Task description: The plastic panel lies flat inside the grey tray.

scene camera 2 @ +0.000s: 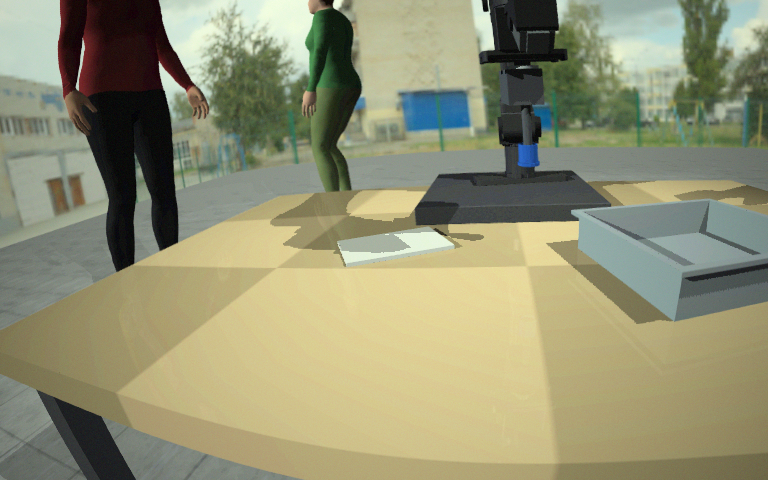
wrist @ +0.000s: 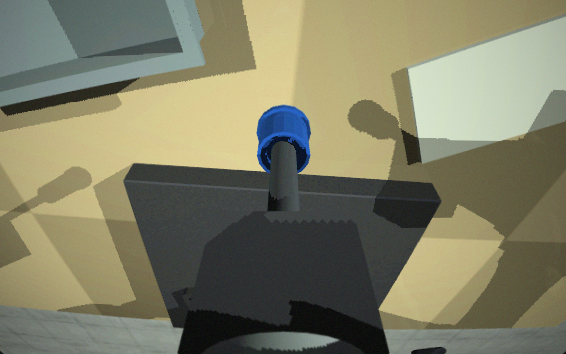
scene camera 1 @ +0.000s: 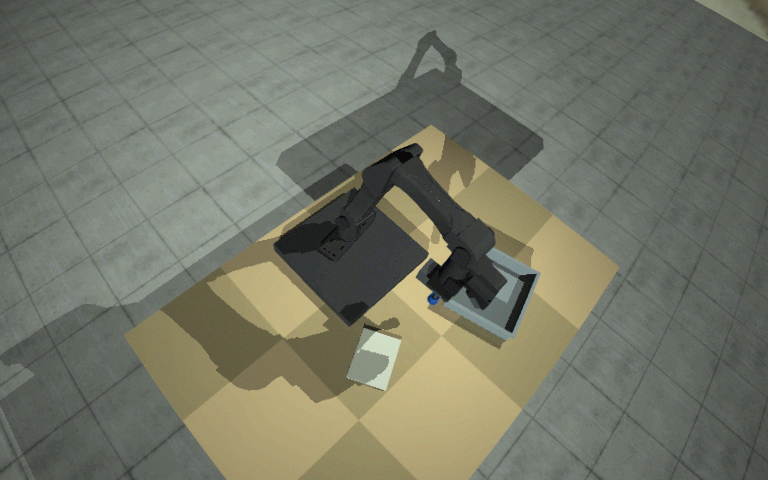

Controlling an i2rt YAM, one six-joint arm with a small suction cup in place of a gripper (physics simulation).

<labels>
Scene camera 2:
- suction cup: 528, 154
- plastic panel: 388, 246, on the table
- grey tray: 691, 258, on the table
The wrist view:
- suction cup: 279, 120
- plastic panel: 499, 88
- grey tray: 54, 54
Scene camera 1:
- suction cup: 432, 275
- plastic panel: 374, 358
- grey tray: 503, 316
</labels>
